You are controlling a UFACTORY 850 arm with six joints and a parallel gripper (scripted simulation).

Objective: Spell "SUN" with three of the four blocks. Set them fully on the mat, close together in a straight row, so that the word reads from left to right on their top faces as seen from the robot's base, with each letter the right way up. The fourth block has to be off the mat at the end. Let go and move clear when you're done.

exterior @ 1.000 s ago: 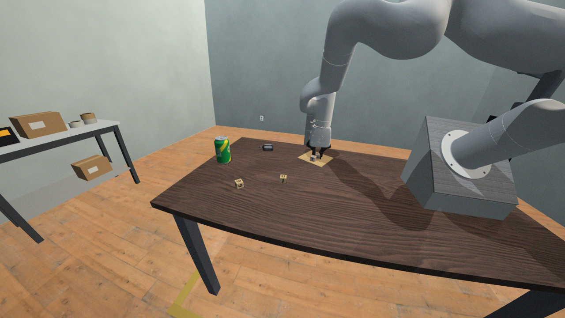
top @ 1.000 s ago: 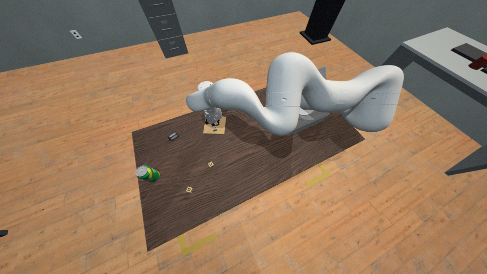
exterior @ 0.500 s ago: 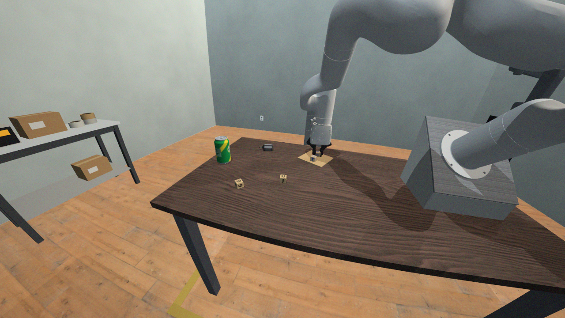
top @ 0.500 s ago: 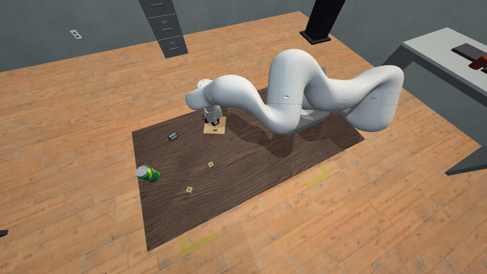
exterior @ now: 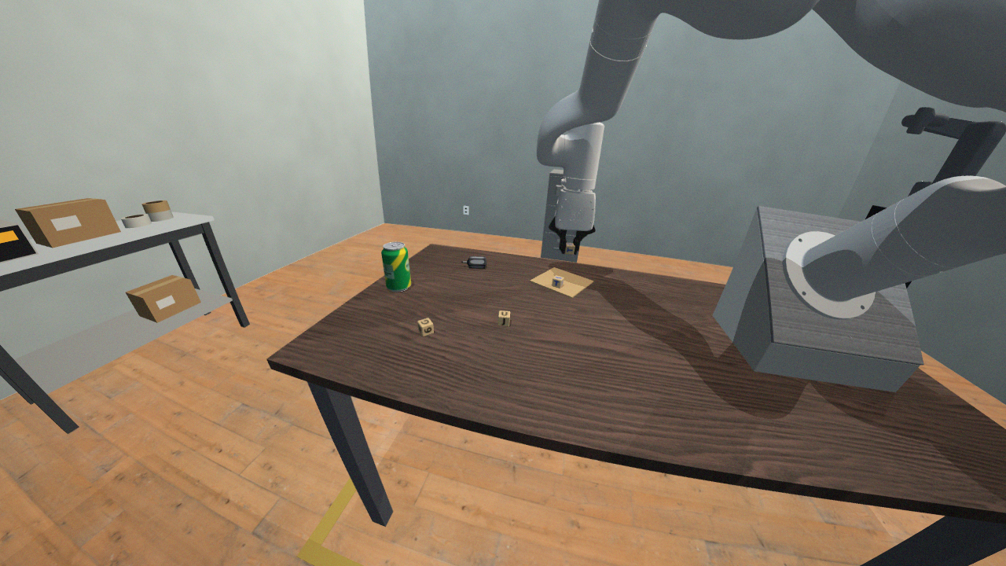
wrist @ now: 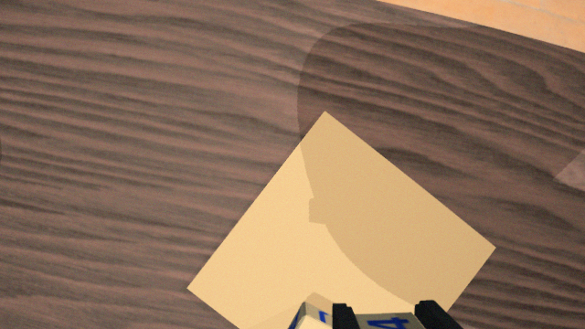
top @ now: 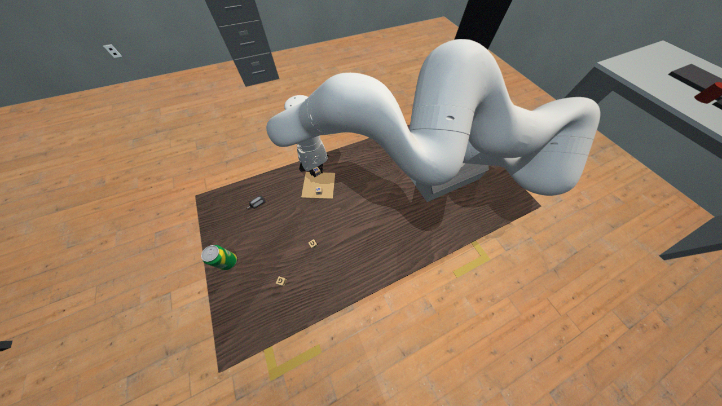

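Right now my hand is 11 cm above the tan mat. From my hand the other things lie so: s block: 1 cm ahead, 4 cm to the left, 10 cm below; then n block: 1 cm below; then u block: 11 cm ahead, 26 cm to the left, 10 cm below.
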